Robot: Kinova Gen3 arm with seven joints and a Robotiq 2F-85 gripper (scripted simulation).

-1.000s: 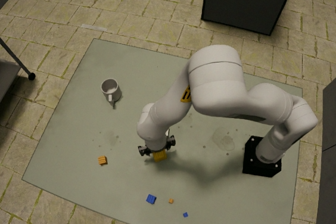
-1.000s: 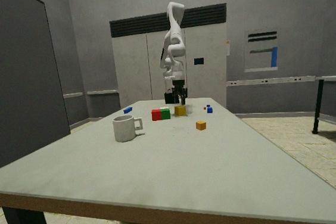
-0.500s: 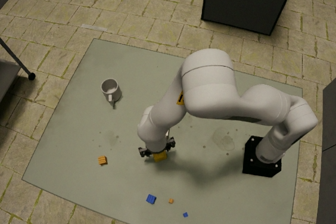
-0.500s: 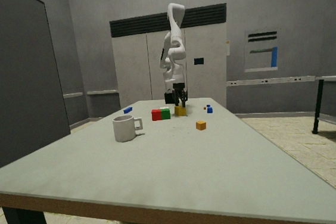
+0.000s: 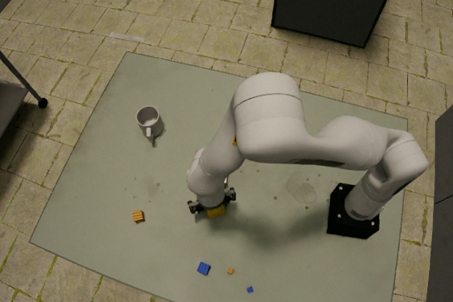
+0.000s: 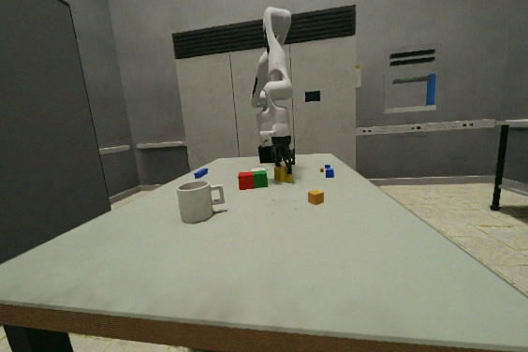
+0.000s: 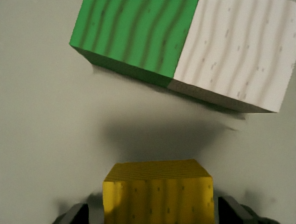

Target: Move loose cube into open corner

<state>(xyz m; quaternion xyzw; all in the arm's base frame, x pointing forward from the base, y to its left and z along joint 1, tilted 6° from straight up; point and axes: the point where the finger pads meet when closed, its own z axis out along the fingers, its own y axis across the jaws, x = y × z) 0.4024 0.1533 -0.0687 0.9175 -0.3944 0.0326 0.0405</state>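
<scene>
My gripper is now 10 mm above the yellow cube. From my hand the other things lie so: green cube: 80 mm ahead, 80 mm to the right, 10 mm below; then white cube: 30 mm ahead, 100 mm to the right, 10 mm below; then red cube: 100 mm ahead, 120 mm to the right, 10 mm below.
</scene>
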